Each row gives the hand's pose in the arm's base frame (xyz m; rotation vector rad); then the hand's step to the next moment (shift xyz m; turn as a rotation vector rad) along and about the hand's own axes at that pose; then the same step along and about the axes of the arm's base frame.
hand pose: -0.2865 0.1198 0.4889 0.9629 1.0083 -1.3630
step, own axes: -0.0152 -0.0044 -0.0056 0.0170 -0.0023 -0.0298
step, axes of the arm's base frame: -0.0039 0.0099 0.0130 -0.0031 0.0233 -0.0250
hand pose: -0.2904 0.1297 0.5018 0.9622 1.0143 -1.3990
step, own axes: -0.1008 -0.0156 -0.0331 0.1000 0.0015 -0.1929
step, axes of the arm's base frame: -0.0086 0.0624 0.0868 -0.0032 0.1537 -0.1536
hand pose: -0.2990 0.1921 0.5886 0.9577 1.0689 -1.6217
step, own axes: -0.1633 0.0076 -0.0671 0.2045 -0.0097 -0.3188
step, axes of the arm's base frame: 0.0562 0.1076 0.1284 -0.0271 0.2452 -0.2876
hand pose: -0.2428 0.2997 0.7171 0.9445 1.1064 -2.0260
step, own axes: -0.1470 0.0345 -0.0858 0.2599 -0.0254 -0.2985
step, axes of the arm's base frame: 0.1312 0.0875 0.0728 -0.0752 0.2240 -0.3186
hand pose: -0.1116 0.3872 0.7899 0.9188 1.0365 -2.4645
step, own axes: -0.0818 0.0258 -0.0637 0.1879 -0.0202 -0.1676
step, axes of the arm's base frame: 0.1019 0.0314 0.0071 -0.0765 0.1283 -0.2037
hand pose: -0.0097 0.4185 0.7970 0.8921 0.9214 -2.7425
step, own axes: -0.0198 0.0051 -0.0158 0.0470 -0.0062 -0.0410
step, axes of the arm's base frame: 0.0255 0.0036 -0.0016 -0.0199 0.0325 -0.0498
